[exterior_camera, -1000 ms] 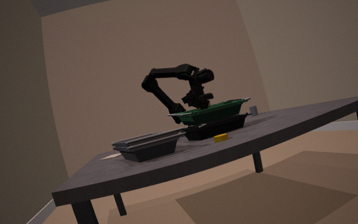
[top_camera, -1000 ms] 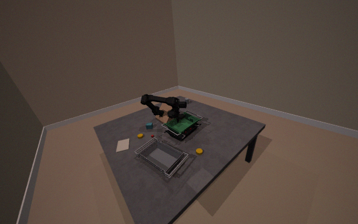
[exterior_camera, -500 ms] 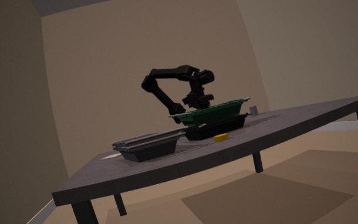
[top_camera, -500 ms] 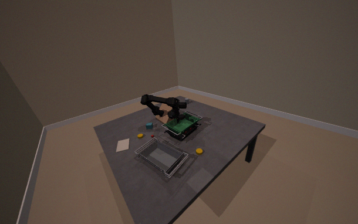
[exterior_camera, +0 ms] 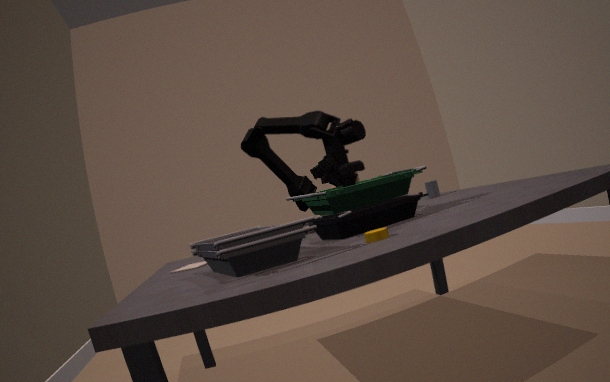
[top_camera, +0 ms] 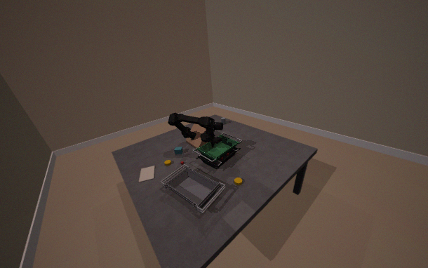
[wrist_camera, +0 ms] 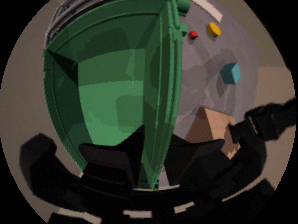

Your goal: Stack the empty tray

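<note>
Right now the green tray is 8 cm ahead of my gripper tip, 1 cm to the left of it and 3 cm above it. Also, from my gripper tip: pale card (17 cm behind, 49 cm to the right, 8 cm below); teal cube (25 cm behind, 18 cm to the right, 6 cm below); grey cylinder (42 cm behind, 51 cm to the left, 5 cm below).
</note>
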